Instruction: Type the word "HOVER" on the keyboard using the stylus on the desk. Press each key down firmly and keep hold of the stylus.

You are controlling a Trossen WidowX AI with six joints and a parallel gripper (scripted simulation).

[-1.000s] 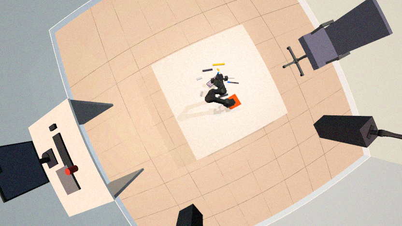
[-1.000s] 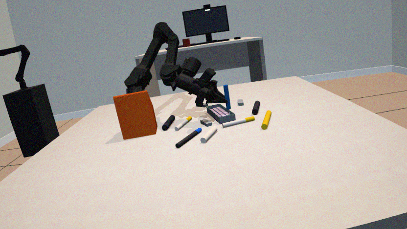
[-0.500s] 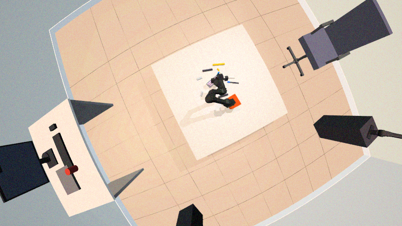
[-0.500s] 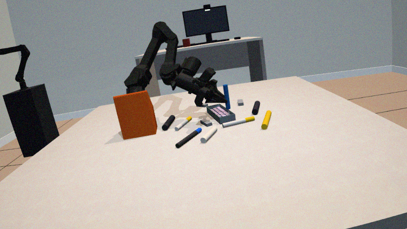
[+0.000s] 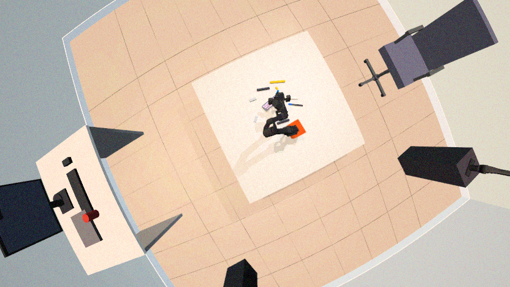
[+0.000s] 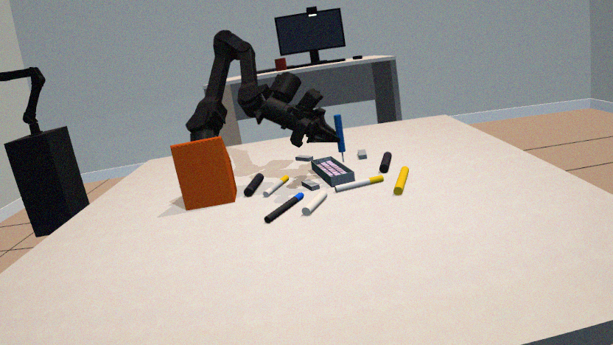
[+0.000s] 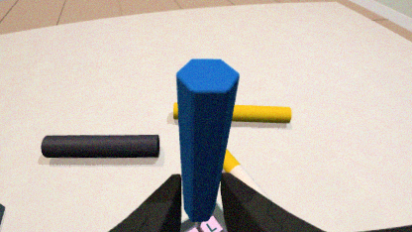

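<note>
The grey eraser is 10 cm below my gripper tip and 9 cm behind it. Round my gripper tip: blue stylus: 2 cm below; then white cylinder: 13 cm to the right, 10 cm below, 10 cm behind; then yellow marker: 11 cm ahead, 10 cm to the right, 10 cm below.
</note>
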